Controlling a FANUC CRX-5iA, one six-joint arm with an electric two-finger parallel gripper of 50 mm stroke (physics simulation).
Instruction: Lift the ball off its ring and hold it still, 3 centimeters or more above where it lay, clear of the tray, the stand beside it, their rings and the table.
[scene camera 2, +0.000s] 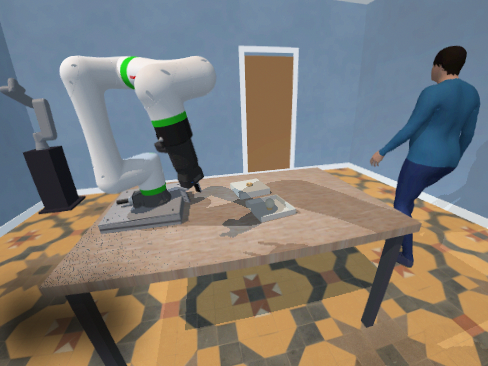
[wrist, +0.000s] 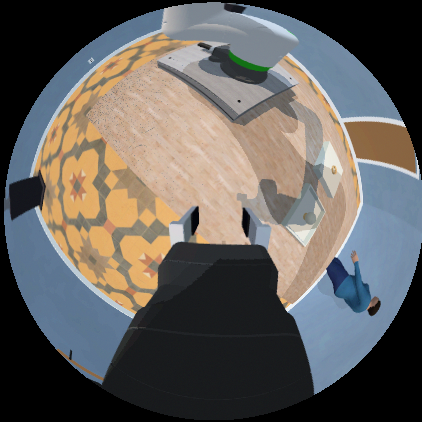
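Seen in the pictures: gripper, fingertip midpoint: (scene camera 2: 193, 196) (wrist: 220, 215); arm's base at its link origin: (scene camera 2: 156, 200) (wrist: 243, 68).
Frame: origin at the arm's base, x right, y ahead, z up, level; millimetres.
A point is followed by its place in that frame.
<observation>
A greyish ball (scene camera 2: 270, 203) {z -20, x 174, y 559 mm} (wrist: 309, 217) {z -19, x 161, y 543 mm} rests inside the pale, low-walled tray (scene camera 2: 280, 217) {z -64, x 247, y 583 mm} (wrist: 315, 228) {z -38, x 142, y 654 mm}. Its ring is mostly hidden beneath it. The pale stand (scene camera 2: 257, 190) {z -29, x -23, y 553 mm} (wrist: 327, 154) {z -28, x -120, y 452 mm} is beside the tray, with a small golden ring (scene camera 2: 249, 184) {z -27, x -125, y 533 mm} (wrist: 334, 170) {z -24, x -120, y 539 mm} on top. My gripper (scene camera 2: 194, 188) {z 159, x 374, y 202 mm} (wrist: 220, 215) {z 159, x 374, y 202 mm} is open and empty. In the scene view it is left of the tray and stand, near the robot's base plate. In the wrist view the tray and ball lie to the right of the fingers. Finger height above the table is hard to tell.
The robot's grey base plate (scene camera 2: 142, 220) {z -22, x 158, y -46 mm} (wrist: 200, 75) {z -9, x 135, y -46 mm} is on the wooden table (scene camera 2: 210, 245) {z -66, x 360, y 239 mm} (wrist: 165, 130) {z -66, x 315, y 13 mm}, left of the tray in the scene view. Arm shadows cross the table and part of the tray. A person (scene camera 2: 440, 125) (wrist: 352, 290) stands beyond the table's right side.
</observation>
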